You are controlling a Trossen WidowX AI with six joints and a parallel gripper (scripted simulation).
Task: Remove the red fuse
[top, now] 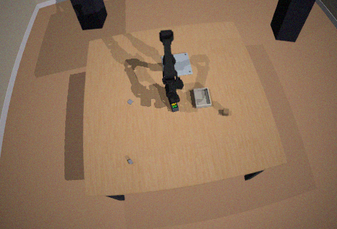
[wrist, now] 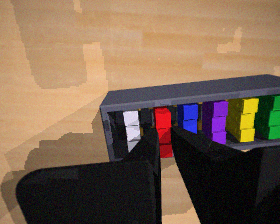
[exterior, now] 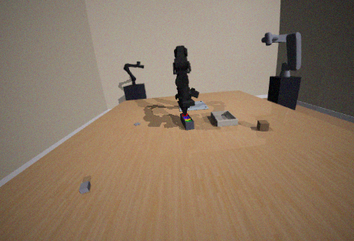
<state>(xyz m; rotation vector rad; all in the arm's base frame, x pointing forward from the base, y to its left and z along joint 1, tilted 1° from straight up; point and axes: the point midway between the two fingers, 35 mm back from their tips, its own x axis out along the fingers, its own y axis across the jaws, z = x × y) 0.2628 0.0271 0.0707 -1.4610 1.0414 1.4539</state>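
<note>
The white tray lies 1 cm behind my gripper tip, 20 cm to the left of it and 4 cm below it. Also, from my gripper tip: brown cube (9 cm ahead, 36 cm to the left, 2 cm below); then red fuse (1 cm below).
</note>
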